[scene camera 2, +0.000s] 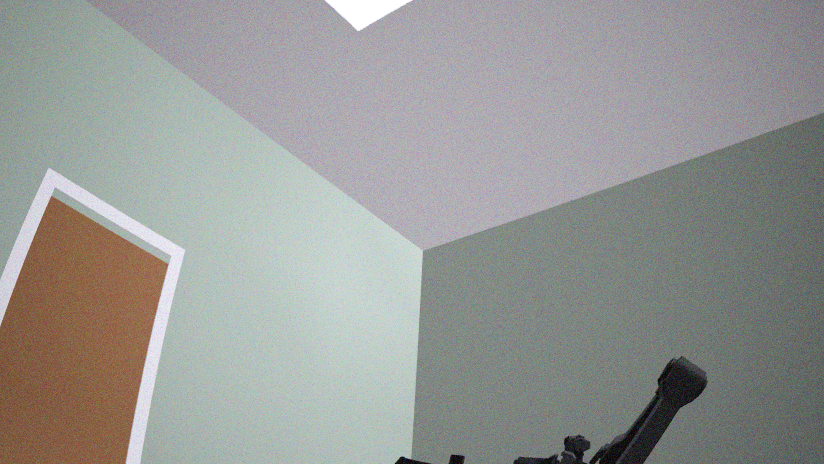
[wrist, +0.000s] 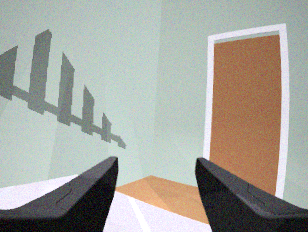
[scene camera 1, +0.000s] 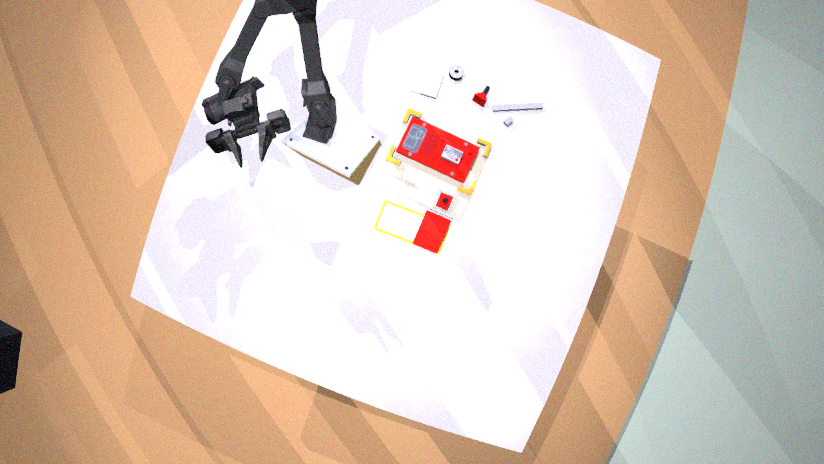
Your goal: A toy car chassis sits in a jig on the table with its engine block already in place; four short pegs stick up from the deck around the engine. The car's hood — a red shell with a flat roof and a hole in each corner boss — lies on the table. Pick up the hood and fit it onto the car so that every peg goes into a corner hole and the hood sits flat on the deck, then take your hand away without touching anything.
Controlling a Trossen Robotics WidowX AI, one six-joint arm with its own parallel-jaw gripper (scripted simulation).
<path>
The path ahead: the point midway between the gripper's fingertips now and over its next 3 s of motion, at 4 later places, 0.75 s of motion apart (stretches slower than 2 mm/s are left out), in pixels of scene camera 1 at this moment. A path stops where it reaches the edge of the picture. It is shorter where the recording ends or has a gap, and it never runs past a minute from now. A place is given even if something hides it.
My gripper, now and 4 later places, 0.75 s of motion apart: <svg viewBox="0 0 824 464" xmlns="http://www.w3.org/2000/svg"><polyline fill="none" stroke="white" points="251,164 285,204 358,238 429,233 433,231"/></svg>
</path>
